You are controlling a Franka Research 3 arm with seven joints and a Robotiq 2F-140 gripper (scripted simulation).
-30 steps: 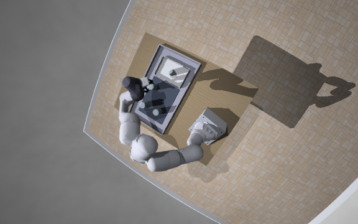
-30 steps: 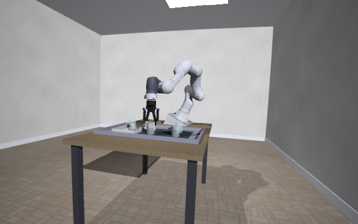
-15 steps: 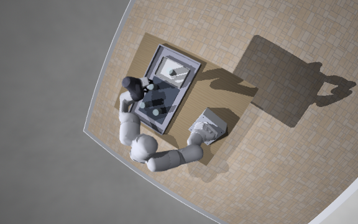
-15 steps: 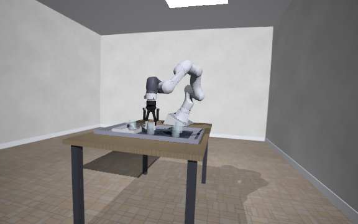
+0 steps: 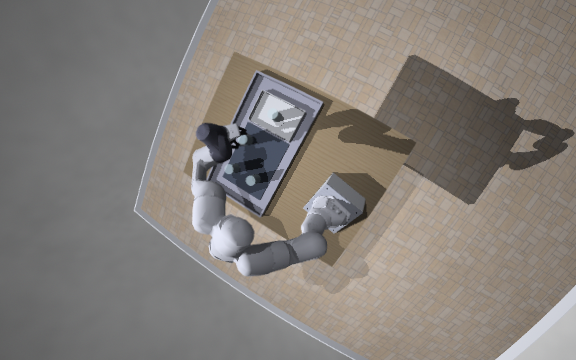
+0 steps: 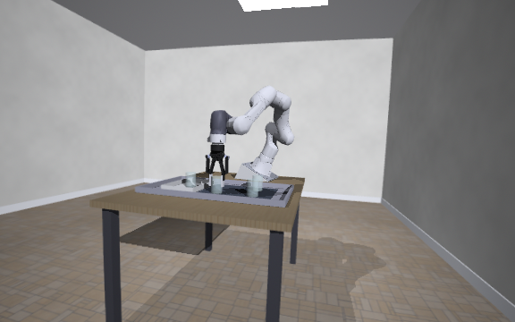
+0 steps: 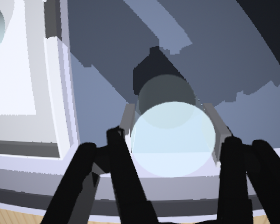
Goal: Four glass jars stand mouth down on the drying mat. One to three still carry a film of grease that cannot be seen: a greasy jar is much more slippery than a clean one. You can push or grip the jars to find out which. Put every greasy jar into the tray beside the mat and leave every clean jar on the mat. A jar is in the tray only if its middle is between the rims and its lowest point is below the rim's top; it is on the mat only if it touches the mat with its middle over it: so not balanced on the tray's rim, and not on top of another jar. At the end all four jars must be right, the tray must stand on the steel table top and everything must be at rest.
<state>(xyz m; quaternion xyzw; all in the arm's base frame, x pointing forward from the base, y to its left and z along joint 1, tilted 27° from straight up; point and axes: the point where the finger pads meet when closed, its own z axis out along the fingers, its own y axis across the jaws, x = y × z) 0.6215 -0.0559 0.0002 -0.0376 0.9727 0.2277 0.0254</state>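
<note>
Right now my hand is 220 mm to the left of the white tray, 80 mm past it and 60 mm above it. The rest, counted from my hand: dark drying mat 100 mm to the left, 100 mm behind, 70 mm below.
</note>
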